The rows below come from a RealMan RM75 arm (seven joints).
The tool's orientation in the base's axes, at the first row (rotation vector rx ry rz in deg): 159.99, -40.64, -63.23
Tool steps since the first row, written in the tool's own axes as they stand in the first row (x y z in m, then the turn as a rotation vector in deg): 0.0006, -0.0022, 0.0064, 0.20, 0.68, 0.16; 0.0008, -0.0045, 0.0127, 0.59, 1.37, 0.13; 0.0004, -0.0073, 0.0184, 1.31, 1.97, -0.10; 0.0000, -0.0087, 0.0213, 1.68, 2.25, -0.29; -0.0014, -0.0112, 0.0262, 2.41, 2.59, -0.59; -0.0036, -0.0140, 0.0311, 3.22, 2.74, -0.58
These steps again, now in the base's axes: -0.0030, 0.0024, -0.0056, -0.25, -0.68, -0.10; -0.0061, 0.0051, -0.0109, -0.25, -1.47, -0.18; -0.0090, 0.0084, -0.0155, 0.12, -2.34, -0.33; -0.0106, 0.0102, -0.0177, 0.37, -2.77, -0.37; -0.0138, 0.0136, -0.0210, 0.90, -3.43, -0.53; -0.0173, 0.0176, -0.0238, 1.36, -3.92, -1.02
